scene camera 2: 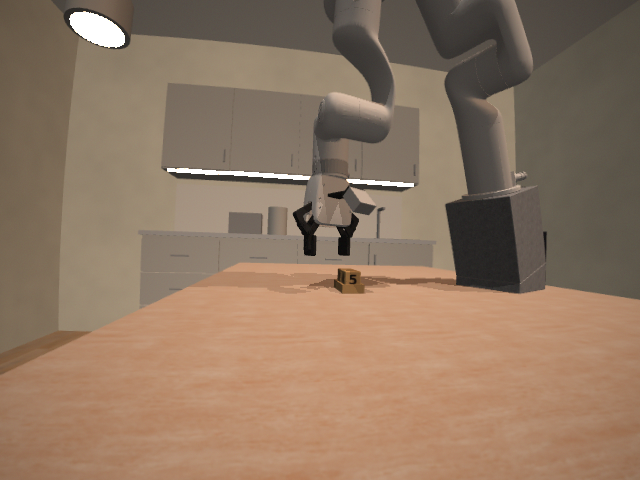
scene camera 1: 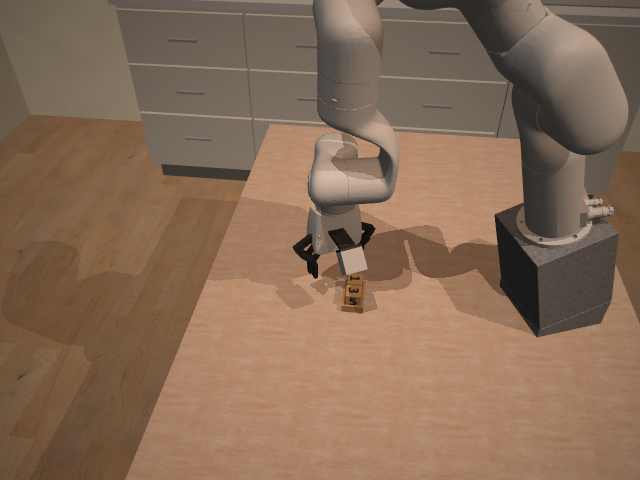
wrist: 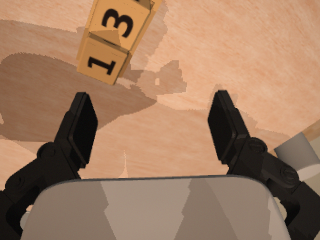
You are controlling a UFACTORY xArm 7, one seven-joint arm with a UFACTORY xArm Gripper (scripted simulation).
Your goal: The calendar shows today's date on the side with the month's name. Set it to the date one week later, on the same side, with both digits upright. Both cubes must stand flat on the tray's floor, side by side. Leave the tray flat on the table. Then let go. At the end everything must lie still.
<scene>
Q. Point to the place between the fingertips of my gripper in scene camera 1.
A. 334,268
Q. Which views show my gripper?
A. Scene camera 2, scene camera 1 and the wrist view: all of them.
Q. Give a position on a wooden cube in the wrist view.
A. At 100,59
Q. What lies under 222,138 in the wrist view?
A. My gripper.
</scene>
